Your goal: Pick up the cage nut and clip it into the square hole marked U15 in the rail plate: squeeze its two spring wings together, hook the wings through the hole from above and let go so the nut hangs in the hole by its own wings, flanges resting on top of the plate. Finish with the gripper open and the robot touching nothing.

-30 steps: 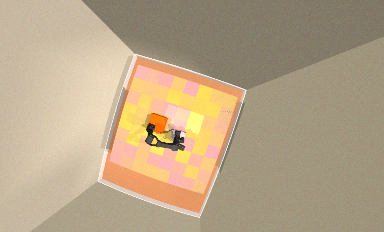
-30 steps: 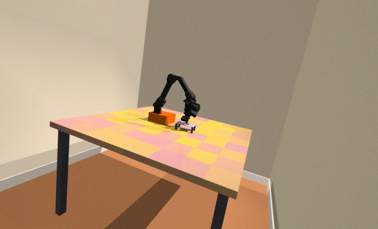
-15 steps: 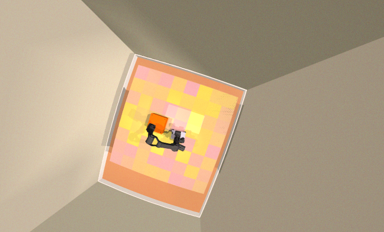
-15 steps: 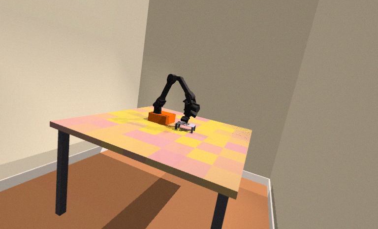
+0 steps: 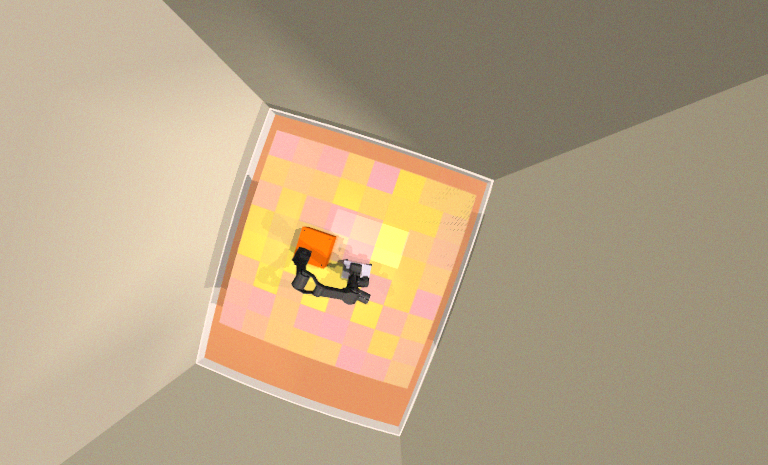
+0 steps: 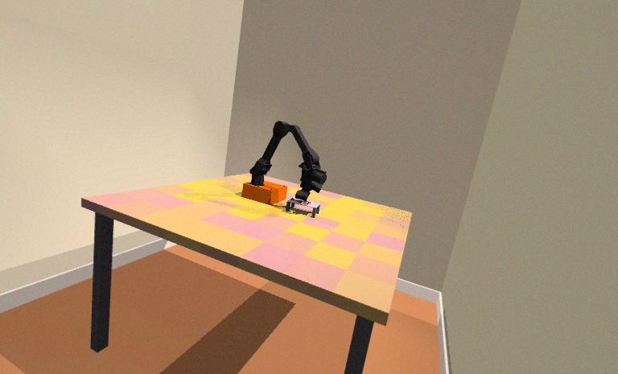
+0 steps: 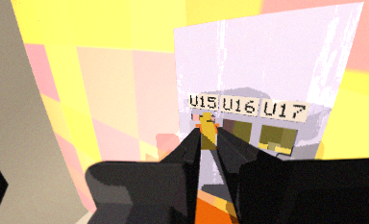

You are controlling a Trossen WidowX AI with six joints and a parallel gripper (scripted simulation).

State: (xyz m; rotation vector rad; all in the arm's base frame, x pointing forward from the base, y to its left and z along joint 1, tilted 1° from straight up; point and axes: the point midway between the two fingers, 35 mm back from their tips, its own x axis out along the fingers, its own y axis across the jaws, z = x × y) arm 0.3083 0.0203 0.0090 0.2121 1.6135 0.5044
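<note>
Now: the cage nut 10 mm below my gripper tip.
</note>
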